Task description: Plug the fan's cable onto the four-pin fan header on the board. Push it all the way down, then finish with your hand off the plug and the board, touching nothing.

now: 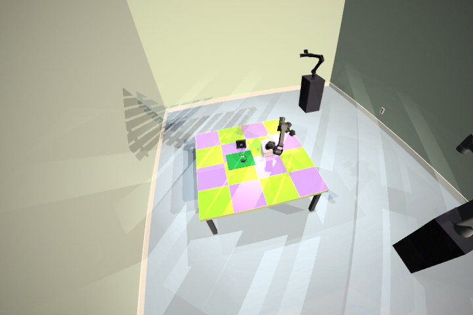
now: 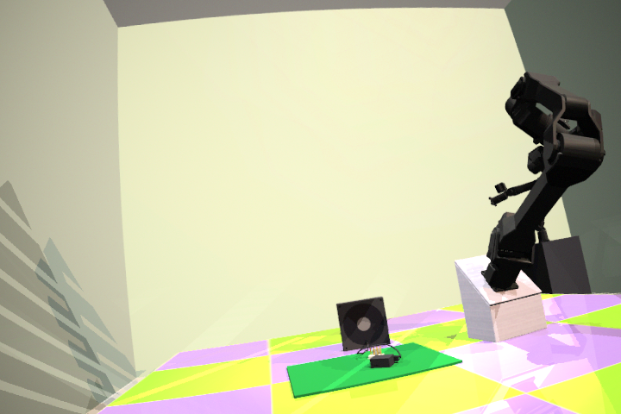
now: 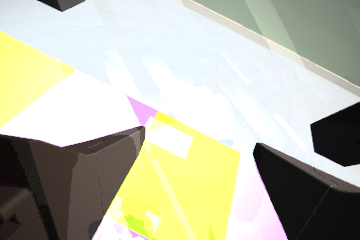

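The black fan plug lies 540 mm ahead of my gripper tip, 80 mm to the right of it and 330 mm below it. Round my gripper tip: fan (510 mm ahead, 300 mm to the right, 280 mm below); then green board (570 mm ahead, 110 mm to the right, 350 mm below); then four-pin header (530 mm ahead, 160 mm to the right, 340 mm below).
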